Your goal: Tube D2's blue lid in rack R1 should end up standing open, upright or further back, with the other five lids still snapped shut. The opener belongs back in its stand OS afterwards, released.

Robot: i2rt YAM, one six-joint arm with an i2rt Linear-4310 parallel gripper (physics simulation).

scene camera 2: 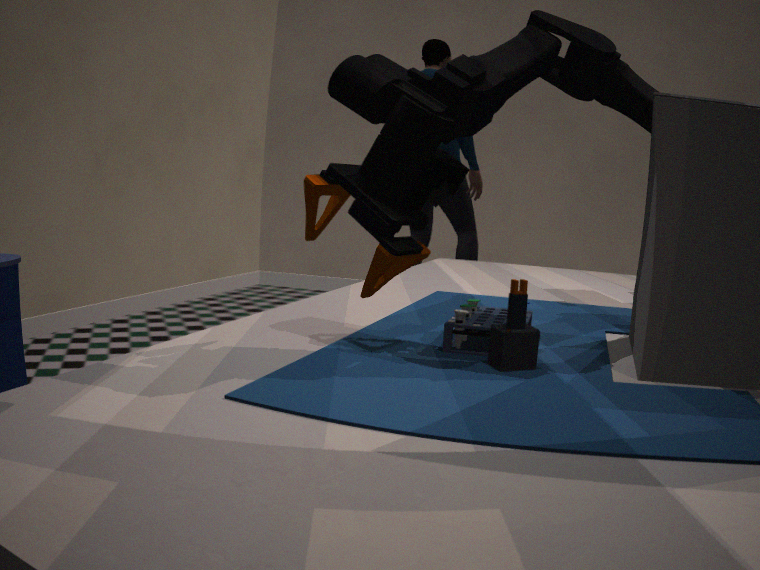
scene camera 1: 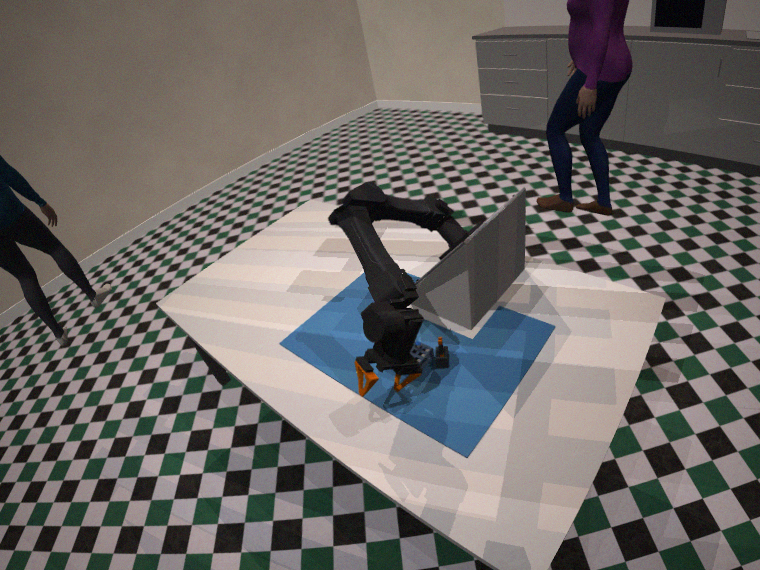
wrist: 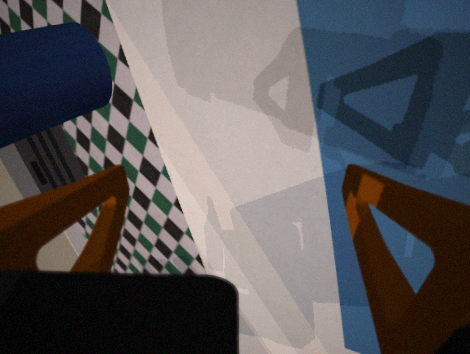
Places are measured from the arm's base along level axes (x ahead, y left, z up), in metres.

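Pixels of known places: gripper, fingertip midpoint: (scene camera 2: 336, 267) (scene camera 1: 378, 392) (wrist: 235, 176); arm's base at its link origin: (scene camera 1: 461, 242).
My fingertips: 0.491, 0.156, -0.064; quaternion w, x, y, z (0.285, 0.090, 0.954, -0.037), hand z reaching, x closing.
Observation:
For each thing: its top centre in the pictures, then the offset to it from my fingertips, as dx, dy, dz. "spot": a spot on its surface instead. Level surfaces: height alone.
- Rack R1 at its top centre: (scene camera 2: 494, 305) (scene camera 1: 401, 346) -0.152, -0.090, -0.037
- green lid at its top centre: (scene camera 2: 467, 305) -0.126, -0.072, -0.037
- whitish lid at a spot on its surface: (scene camera 2: 461, 315) spot: -0.134, -0.029, -0.041
- opener at its top centre: (scene camera 2: 519, 280) (scene camera 1: 439, 339) -0.201, +0.004, +0.006
- blue mat at its surface level: dz -0.079
- pale table at its surface level: dz -0.082
My gripper (scene camera 1: 380, 391) (scene camera 2: 338, 268) (wrist: 235, 176) is open and empty, its orange fingers wide apart. It hangs tilted above the mat's edge, to the left of the rack in the second scene view. Rack R1 (scene camera 1: 421, 352) (scene camera 2: 448, 339) is a small grey holder on the mat. A green lid (scene camera 2: 472, 303) and a whitish lid (scene camera 2: 461, 315) show at its far left. D2's blue lid and the state of each lid are too small to tell. The opener (scene camera 1: 440, 341) (scene camera 2: 517, 309), dark with orange prongs on top, stands upright in its dark stand OS (scene camera 1: 441, 359) (scene camera 2: 514, 348) beside the rack. Neither shows in the wrist view.
A tall grey panel (scene camera 1: 497, 263) (scene camera 2: 699, 245) stands by the arm's base, right of the rack and stand. The blue mat (scene camera 1: 491, 392) (scene camera 2: 368, 404) lies on the pale table (scene camera 1: 552, 490) (scene camera 2: 214, 466). A blue rounded object (scene camera 2: 9, 319) (wrist: 55, 75) stands beyond the table's edge.

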